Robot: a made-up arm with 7 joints.
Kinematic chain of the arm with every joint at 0, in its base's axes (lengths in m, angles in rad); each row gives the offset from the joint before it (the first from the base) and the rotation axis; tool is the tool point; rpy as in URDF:
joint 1: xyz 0 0 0.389 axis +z
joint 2: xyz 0 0 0 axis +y
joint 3: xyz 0 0 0.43 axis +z
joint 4: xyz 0.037 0 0 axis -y
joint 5: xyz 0.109 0 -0.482 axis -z
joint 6: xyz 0 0 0 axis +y
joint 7: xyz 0.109 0 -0.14 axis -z
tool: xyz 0 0 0 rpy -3.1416 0 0
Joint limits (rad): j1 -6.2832..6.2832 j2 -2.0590..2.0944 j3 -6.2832..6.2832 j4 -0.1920..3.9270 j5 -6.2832..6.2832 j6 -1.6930..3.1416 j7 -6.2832..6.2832
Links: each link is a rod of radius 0.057 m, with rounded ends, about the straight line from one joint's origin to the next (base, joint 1, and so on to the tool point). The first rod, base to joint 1, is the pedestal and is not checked.
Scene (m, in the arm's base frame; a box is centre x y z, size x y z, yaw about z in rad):
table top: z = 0
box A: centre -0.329 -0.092 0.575 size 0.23 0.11 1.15 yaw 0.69
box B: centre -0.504 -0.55 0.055 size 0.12 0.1 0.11 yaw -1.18
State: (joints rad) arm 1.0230 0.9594 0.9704 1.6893 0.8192 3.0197 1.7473
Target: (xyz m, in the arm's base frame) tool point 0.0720 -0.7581 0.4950
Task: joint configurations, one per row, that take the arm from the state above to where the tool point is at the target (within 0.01 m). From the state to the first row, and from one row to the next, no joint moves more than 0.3 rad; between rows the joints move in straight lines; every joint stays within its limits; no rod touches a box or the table.
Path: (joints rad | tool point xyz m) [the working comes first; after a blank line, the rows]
Joints at the target: 2.0630 -0.8937 2.1050 1.9100 1.1608 2.4886 1.7473
Straight joint move there: touches box A.

1: 1.0882 0.9051 1.2415 1.8476 0.8992 2.9827 1.7098 | -0.1345 0.5819 0.7121
2: 1.1534 0.8509 1.5126 2.0060 0.9793 2.9456 1.6723 | -0.1660 0.5143 0.8628
3: 1.2186 0.7966 1.7837 2.1643 1.0593 2.9086 1.6348 | -0.1501 0.4284 0.9915
4: 1.2837 0.7424 2.0548 2.3227 1.1394 2.8716 1.5974 | -0.0907 0.3491 1.0866
5: 1.3489 0.6881 2.3259 2.4810 1.2194 2.8345 1.5599 | -0.0038 0.2992 1.1430
6: 1.4141 0.6339 2.5970 2.6394 1.2994 2.7975 1.5224 | 0.0858 0.2929 1.1623
7: 1.4793 0.5796 2.8681 2.7977 1.3795 2.7605 1.4849 | 0.1502 0.3305 1.1525
8: 1.5960 0.2849 2.7155 2.6202 1.3357 2.7061 1.5374 | 0.0674 0.0173 1.2323
9: 1.7128 -0.0097 2.5629 2.4426 1.2920 2.6517 1.5899 | 0.0359 -0.3012 1.1712
10: 1.8295 -0.3044 2.4102 2.2651 1.2483 2.5974 1.6423 | 0.0459 -0.5582 0.9928
11: 1.9463 -0.5991 2.2576 2.0875 1.2045 2.5430 1.6948 | 0.0683 -0.7123 0.7470
12: 2.0630 -0.8937 2.1050 1.9100 1.1608 2.4886 1.7473 | 0.0720 -0.7581 0.4950

